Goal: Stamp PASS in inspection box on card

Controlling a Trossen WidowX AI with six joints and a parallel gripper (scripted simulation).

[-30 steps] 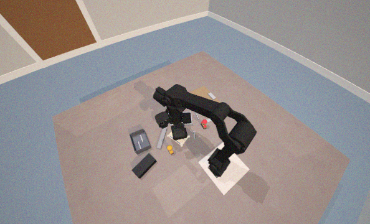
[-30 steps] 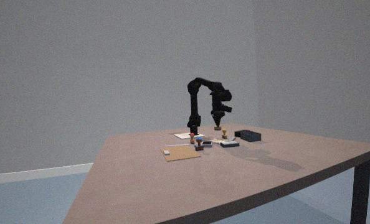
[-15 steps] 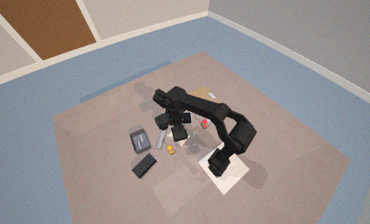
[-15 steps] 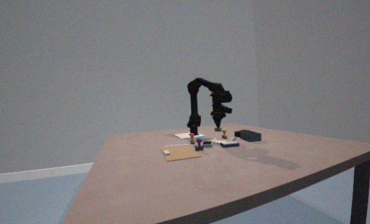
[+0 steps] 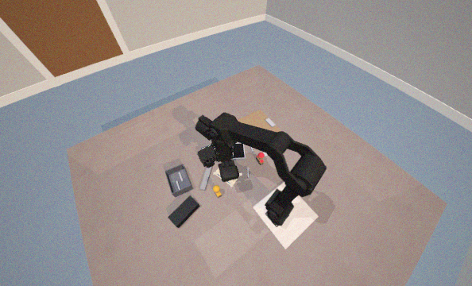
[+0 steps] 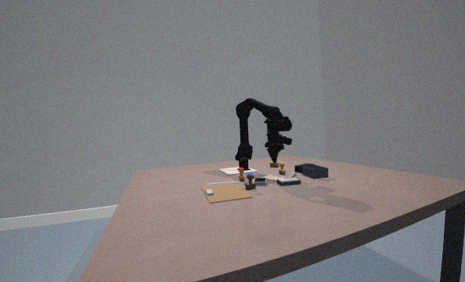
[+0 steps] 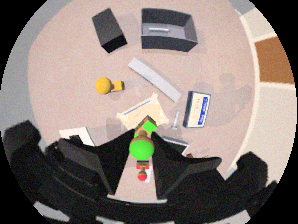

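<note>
My gripper tip is 10 mm past the cream card, 10 mm to the left of it and 80 mm above it. From my gripper tip the other things lie so: yellow-knobbed stamp (50 mm behind, 80 mm to the left, 60 mm below); grey bar (40 mm ahead, 70 mm to the left, 70 mm below); green-knobbed stamp (right at my gripper tip).
</note>
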